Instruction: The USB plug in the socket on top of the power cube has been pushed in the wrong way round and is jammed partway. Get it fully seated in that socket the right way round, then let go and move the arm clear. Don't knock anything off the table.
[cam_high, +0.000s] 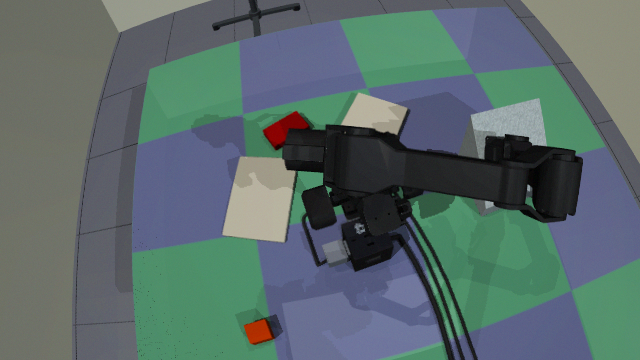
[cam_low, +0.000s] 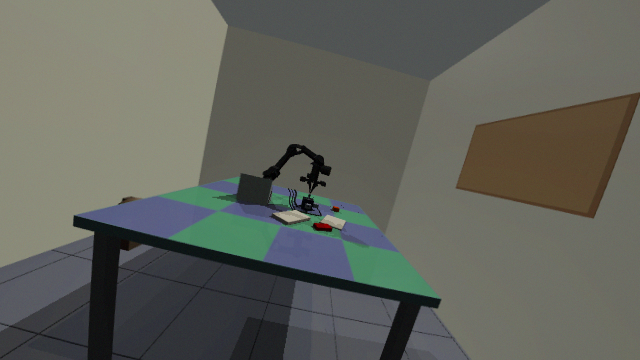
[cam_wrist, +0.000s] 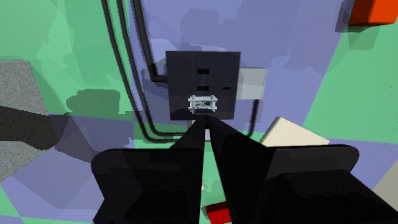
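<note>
The metal-framed socket lies 60 mm below my gripper tip. Round my gripper tip: red block (290 mm to the right, 150 mm ahead, 120 mm below); then grey USB plug (20 mm below); then orange block (220 mm ahead, 180 mm to the left, 110 mm below).
</note>
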